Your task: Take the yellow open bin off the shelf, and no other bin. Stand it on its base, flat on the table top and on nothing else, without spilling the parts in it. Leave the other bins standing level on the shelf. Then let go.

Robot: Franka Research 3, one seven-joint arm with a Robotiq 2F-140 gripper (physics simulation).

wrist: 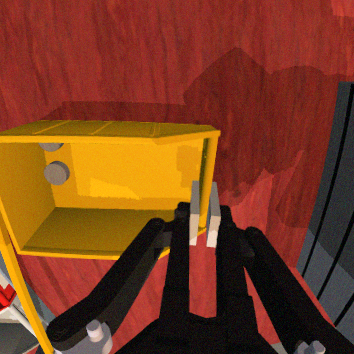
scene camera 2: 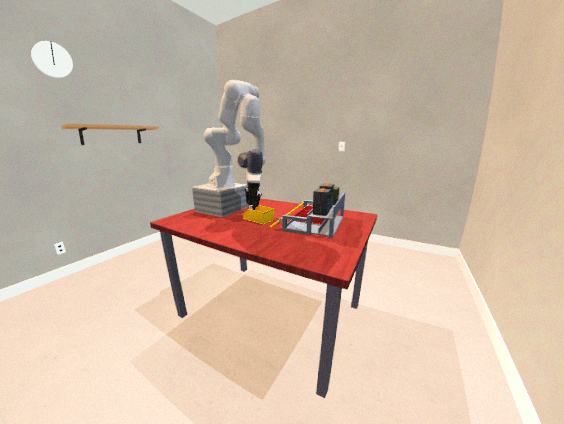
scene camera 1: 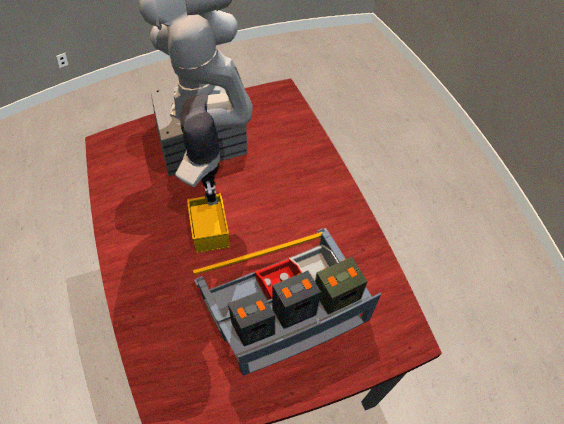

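The yellow open bin (scene camera 1: 209, 220) (scene camera 2: 260, 216) (wrist: 125, 170) is off the shelf (scene camera 1: 300, 350) (scene camera 2: 340, 207), between it and the robot's base. It looks upright and level, at or very close to the table top (scene camera 1: 300, 175); any small gap under it cannot be told. Round grey parts (wrist: 57, 173) lie inside its far end. My gripper (scene camera 1: 212, 200) (scene camera 2: 253, 207) (wrist: 202, 192) is shut on the bin's near end wall, one finger inside and one outside. The red bin (scene camera 1: 275, 281) and a pale bin (scene camera 1: 315, 263) stand on the shelf.
A yellow bar (scene camera 1: 257, 252) (wrist: 19, 280) runs along the shelf's robot side, close to the yellow bin. Two dark cases (scene camera 1: 252, 322) (scene camera 1: 296, 302) and a green case (scene camera 1: 341, 287) stand on the shelf. The robot's striped base block (scene camera 1: 232, 142) (scene camera 2: 220, 200) is behind the gripper.
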